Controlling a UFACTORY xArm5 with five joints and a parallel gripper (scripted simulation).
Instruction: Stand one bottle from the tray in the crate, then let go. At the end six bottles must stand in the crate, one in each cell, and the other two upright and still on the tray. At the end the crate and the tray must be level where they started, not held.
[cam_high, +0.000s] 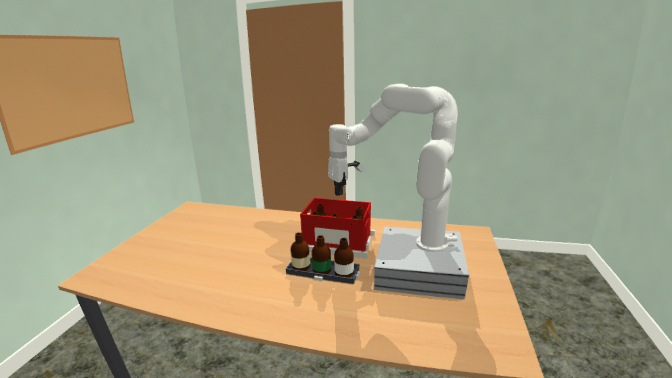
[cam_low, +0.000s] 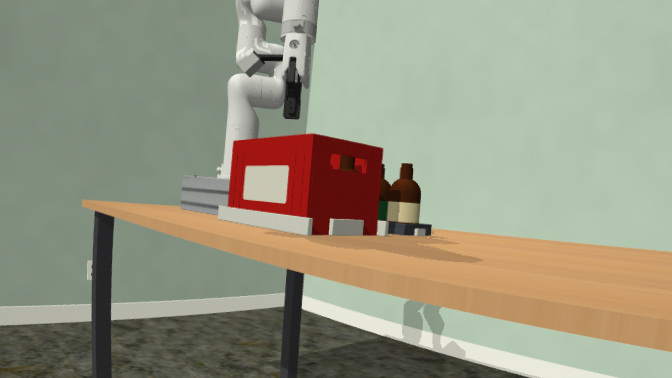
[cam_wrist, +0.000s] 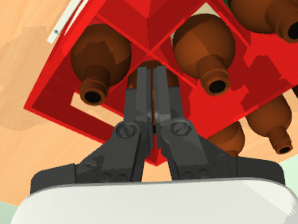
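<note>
My hand is 5 cm short of the dark tray, 27 cm to the right of it and 23 cm above it. From my hand the other things lie so: red crate (1 cm ahead, 4 cm to the left, 16 cm below).
</note>
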